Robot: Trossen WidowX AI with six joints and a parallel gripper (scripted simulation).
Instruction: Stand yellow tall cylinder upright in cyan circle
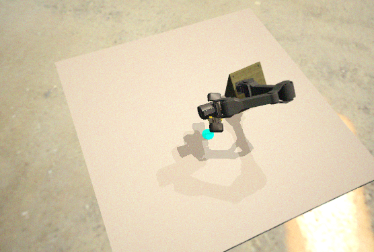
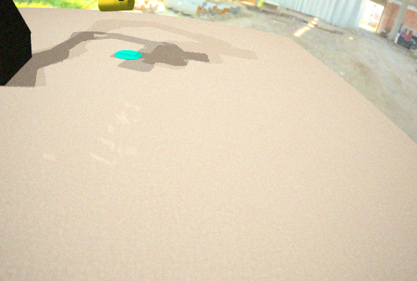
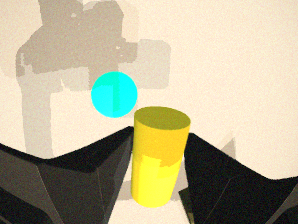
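The cyan circle lies 20 mm ahead of my gripper tip, 20 mm to the left of it and 120 mm below it. From my gripper tip the other things lie so: yellow cylinder 20 mm behind, 10 mm to the left.
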